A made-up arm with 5 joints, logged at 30 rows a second.
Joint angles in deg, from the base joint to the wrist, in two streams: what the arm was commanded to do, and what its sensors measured. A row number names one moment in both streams.
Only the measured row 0 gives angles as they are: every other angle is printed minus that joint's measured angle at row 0.
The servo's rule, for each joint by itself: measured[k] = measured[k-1] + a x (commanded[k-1-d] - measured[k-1]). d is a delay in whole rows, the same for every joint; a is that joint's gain. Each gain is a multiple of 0.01, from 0.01 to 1. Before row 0 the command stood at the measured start. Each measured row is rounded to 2 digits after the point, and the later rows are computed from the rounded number. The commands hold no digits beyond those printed.
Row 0, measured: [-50.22 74.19 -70.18 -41.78 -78.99]
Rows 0 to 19, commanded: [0.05 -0.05 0.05 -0.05 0.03]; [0.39 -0.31 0.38 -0.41 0.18]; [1.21 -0.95 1.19 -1.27 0.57]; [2.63 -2.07 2.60 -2.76 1.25]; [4.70 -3.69 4.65 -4.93 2.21]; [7.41 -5.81 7.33 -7.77 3.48]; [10.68 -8.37 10.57 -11.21 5.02]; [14.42 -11.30 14.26 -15.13 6.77]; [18.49 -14.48 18.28 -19.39 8.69]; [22.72 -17.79 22.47 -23.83 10.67]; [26.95 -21.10 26.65 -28.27 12.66]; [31.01 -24.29 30.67 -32.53 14.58]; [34.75 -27.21 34.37 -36.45 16.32]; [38.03 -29.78 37.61 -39.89 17.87]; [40.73 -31.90 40.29 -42.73 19.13]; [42.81 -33.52 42.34 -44.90 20.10]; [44.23 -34.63 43.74 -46.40 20.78]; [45.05 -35.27 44.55 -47.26 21.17]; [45.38 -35.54 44.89 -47.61 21.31]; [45.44 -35.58 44.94 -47.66 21.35]
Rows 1 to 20, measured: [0.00 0.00 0.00 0.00 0.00]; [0.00 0.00 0.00 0.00 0.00]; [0.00 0.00 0.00 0.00 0.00]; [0.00 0.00 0.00 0.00 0.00]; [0.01 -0.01 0.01 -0.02 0.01]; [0.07 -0.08 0.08 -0.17 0.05]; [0.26 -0.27 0.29 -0.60 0.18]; [0.66 -0.67 0.73 -1.44 0.45]; [1.35 -1.33 1.47 -2.80 0.89]; [2.38 -2.32 2.58 -4.74 1.54]; [3.79 -3.65 4.10 -7.26 2.41]; [5.60 -5.33 6.03 -10.33 3.50]; [7.79 -7.34 8.36 -13.86 4.80]; [10.33 -9.64 11.04 -17.75 6.27]; [13.16 -12.16 14.01 -21.85 7.87]; [16.19 -14.83 17.18 -26.02 9.55]; [19.35 -17.55 20.45 -30.09 11.24]; [22.53 -20.24 23.71 -33.91 12.90]; [25.62 -22.81 26.86 -37.35 14.46]; [28.54 -25.17 29.80 -40.29 15.87]
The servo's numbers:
d 4
a 0.17 0.22 0.19 0.39 0.25

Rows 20 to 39, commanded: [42.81 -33.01 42.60 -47.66 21.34]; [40.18 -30.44 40.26 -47.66 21.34]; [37.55 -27.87 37.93 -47.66 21.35]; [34.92 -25.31 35.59 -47.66 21.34]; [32.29 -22.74 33.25 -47.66 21.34]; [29.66 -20.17 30.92 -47.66 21.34]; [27.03 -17.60 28.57 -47.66 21.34]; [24.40 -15.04 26.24 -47.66 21.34]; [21.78 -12.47 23.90 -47.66 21.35]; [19.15 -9.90 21.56 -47.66 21.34]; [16.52 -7.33 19.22 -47.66 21.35]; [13.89 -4.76 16.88 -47.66 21.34]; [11.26 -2.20 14.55 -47.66 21.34]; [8.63 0.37 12.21 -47.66 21.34]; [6.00 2.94 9.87 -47.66 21.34]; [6.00 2.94 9.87 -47.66 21.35]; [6.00 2.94 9.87 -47.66 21.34]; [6.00 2.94 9.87 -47.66 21.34]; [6.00 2.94 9.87 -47.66 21.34]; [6.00 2.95 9.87 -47.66 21.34]
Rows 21 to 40, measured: [31.21 -27.25 32.45 -42.67 17.10]; [33.56 -29.01 34.75 -44.46 18.12]; [35.57 -30.45 36.68 -45.69 18.92]; [37.25 -31.58 38.25 -46.46 19.53]; [38.20 -31.89 39.08 -46.93 19.98]; [38.54 -31.57 39.30 -47.21 20.32]; [38.37 -30.76 39.04 -47.39 20.58]; [37.78 -29.56 38.38 -47.50 20.77]; [36.85 -28.06 37.41 -47.56 20.91]; [35.63 -26.32 36.18 -47.60 21.02]; [34.17 -24.40 34.73 -47.62 21.10]; [32.51 -22.34 33.12 -47.64 21.16]; [30.69 -20.17 31.37 -47.65 21.21]; [28.73 -17.91 29.51 -47.65 21.24]; [26.65 -15.58 27.55 -47.65 21.27]; [24.48 -13.20 25.52 -47.65 21.29]; [22.23 -10.78 23.44 -47.65 21.30]; [19.92 -8.33 21.31 -47.65 21.31]; [17.55 -5.85 19.14 -47.65 21.32]; [15.59 -3.92 17.38 -47.65 21.33]
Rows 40 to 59, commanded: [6.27 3.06 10.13 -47.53 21.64]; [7.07 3.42 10.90 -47.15 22.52]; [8.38 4.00 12.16 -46.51 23.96]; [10.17 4.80 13.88 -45.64 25.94]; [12.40 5.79 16.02 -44.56 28.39]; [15.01 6.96 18.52 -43.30 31.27]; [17.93 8.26 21.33 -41.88 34.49]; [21.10 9.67 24.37 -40.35 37.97]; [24.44 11.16 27.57 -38.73 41.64]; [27.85 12.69 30.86 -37.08 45.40]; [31.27 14.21 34.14 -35.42 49.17]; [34.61 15.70 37.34 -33.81 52.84]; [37.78 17.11 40.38 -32.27 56.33]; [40.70 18.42 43.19 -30.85 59.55]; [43.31 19.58 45.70 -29.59 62.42]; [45.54 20.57 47.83 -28.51 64.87]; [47.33 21.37 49.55 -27.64 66.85]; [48.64 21.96 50.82 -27.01 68.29]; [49.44 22.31 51.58 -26.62 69.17]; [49.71 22.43 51.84 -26.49 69.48]
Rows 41 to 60, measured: [13.96 -2.41 15.95 -47.65 21.33]; [12.61 -1.23 14.79 -47.65 21.33]; [11.49 -0.31 13.86 -47.65 21.33]; [10.56 0.41 13.10 -47.65 21.33]; [9.83 0.99 12.54 -47.60 21.41]; [9.36 1.52 12.23 -47.42 21.69]; [9.19 2.07 12.22 -47.07 22.26]; [9.36 2.67 12.54 -46.51 23.18]; [9.88 3.36 13.20 -45.75 24.48]; [10.75 4.15 14.21 -44.79 26.18]; [11.97 5.05 15.56 -43.66 28.26]; [13.52 6.07 17.23 -42.37 30.69]; [15.38 7.19 19.19 -40.95 33.43]; [17.50 8.40 21.41 -39.44 36.42]; [19.84 9.68 23.83 -37.87 39.61]; [22.35 11.00 26.40 -36.29 42.92]; [24.97 12.34 29.06 -34.72 46.27]; [27.64 13.68 31.74 -33.21 49.59]; [30.30 14.98 34.39 -31.80 52.80]; [32.89 16.21 36.94 -30.52 55.82]
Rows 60 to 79, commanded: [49.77 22.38 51.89 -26.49 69.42]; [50.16 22.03 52.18 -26.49 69.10]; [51.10 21.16 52.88 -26.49 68.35]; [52.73 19.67 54.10 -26.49 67.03]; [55.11 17.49 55.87 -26.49 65.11]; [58.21 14.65 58.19 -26.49 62.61]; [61.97 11.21 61.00 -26.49 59.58]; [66.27 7.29 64.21 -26.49 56.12]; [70.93 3.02 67.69 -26.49 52.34]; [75.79 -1.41 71.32 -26.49 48.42]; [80.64 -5.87 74.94 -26.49 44.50]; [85.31 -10.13 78.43 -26.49 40.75]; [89.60 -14.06 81.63 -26.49 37.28]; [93.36 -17.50 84.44 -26.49 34.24]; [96.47 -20.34 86.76 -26.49 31.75]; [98.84 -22.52 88.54 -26.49 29.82]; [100.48 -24.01 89.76 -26.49 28.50]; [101.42 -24.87 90.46 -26.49 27.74]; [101.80 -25.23 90.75 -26.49 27.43]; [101.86 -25.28 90.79 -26.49 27.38]
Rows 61 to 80, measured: [35.34 17.35 39.34 -29.40 58.58]; [37.60 18.36 41.52 -28.47 61.01]; [39.61 19.23 43.43 -27.75 63.05]; [41.33 19.93 45.03 -27.26 64.66]; [42.76 20.47 46.33 -26.96 65.85]; [44.02 20.81 47.44 -26.78 66.66]; [45.22 20.89 48.47 -26.67 67.08]; [46.50 20.62 49.54 -26.60 67.07]; [47.96 19.93 50.74 -26.56 66.58]; [49.70 18.77 52.16 -26.53 65.59]; [51.79 17.11 53.84 -26.51 64.09]; [54.25 14.95 55.81 -26.50 62.10]; [57.09 12.33 58.07 -26.50 59.66]; [60.27 9.31 60.59 -26.50 56.85]; [63.73 5.97 63.32 -26.50 53.76]; [67.40 2.43 66.19 -26.50 50.51]; [71.17 -1.20 69.12 -26.50 47.20]; [74.94 -4.79 72.03 -26.50 43.96]; [78.60 -8.21 74.83 -26.50 40.91]; [82.04 -11.36 77.43 -26.50 38.14]
